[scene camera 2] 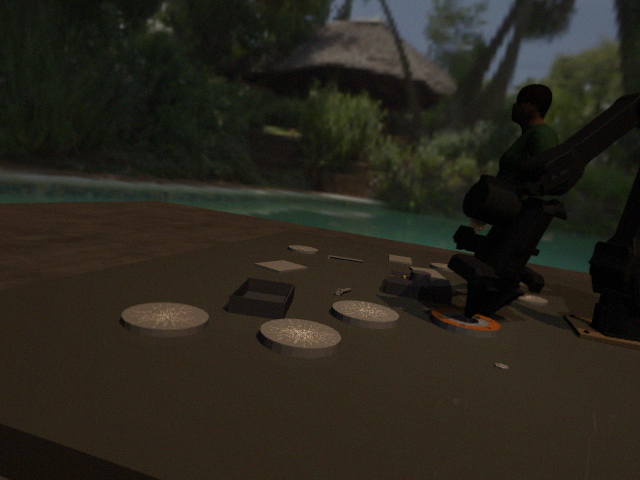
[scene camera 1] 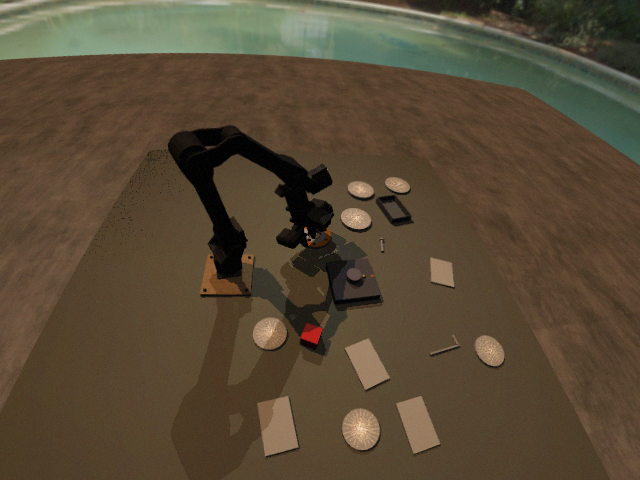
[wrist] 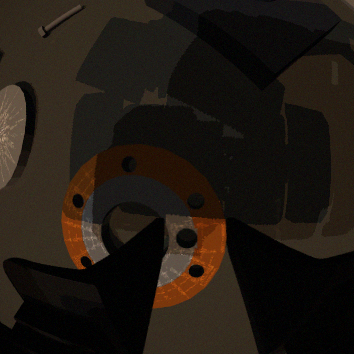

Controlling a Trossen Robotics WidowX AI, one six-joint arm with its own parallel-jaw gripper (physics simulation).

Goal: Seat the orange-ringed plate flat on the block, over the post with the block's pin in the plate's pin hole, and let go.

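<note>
The orange-ringed plate (scene camera 1: 325,239) (scene camera 2: 439,316) (wrist: 160,160) lies flat on the mat, apart from the block. My gripper (scene camera 1: 315,237) (scene camera 2: 479,314) (wrist: 194,224) is shut on the plate's ring: one finger is in the centre hole, the other at the outer rim. The plate's pin hole (wrist: 186,238) shows between the fingers. The dark block (scene camera 1: 341,290) (scene camera 2: 439,290) (wrist: 285,25) stands beside the plate. Its round post (scene camera 1: 354,275) (scene camera 2: 419,274) is bare, with the small yellow pin (scene camera 1: 363,276) (scene camera 2: 404,277) beside it. Part of the plate is hidden behind a finger in the wrist view.
Pale discs (scene camera 1: 356,219) (scene camera 2: 299,336) (wrist: 10,135), a dark open tray (scene camera 1: 393,209) (scene camera 2: 261,298), a bolt (scene camera 1: 382,244) (scene camera 2: 342,291) (wrist: 60,21), a red cube (scene camera 1: 311,335), an L-shaped rod (scene camera 1: 444,348) and flat pale tiles (scene camera 1: 367,363) (scene camera 2: 281,266) lie around the block.
</note>
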